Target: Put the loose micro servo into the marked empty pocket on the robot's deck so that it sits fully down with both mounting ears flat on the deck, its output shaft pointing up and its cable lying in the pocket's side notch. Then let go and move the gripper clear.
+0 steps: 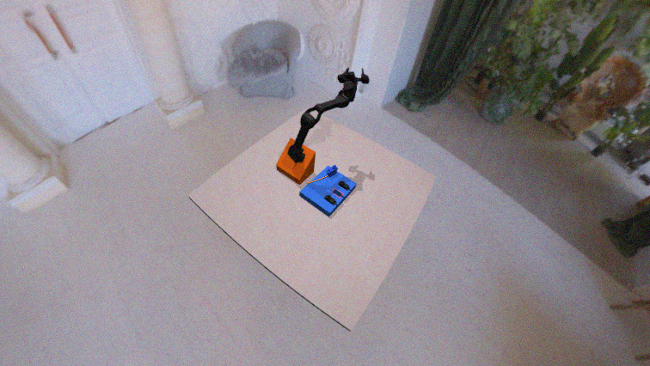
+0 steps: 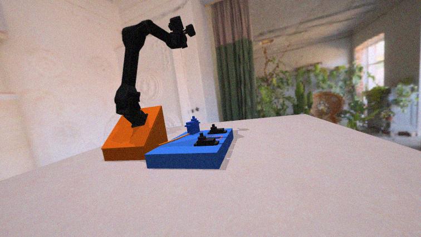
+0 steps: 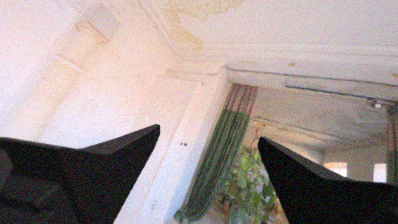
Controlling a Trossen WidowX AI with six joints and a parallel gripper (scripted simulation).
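Now: the blue deck 100 mm ahead of my gripper tip, 450 mm to the right of it and 640 mm below it.
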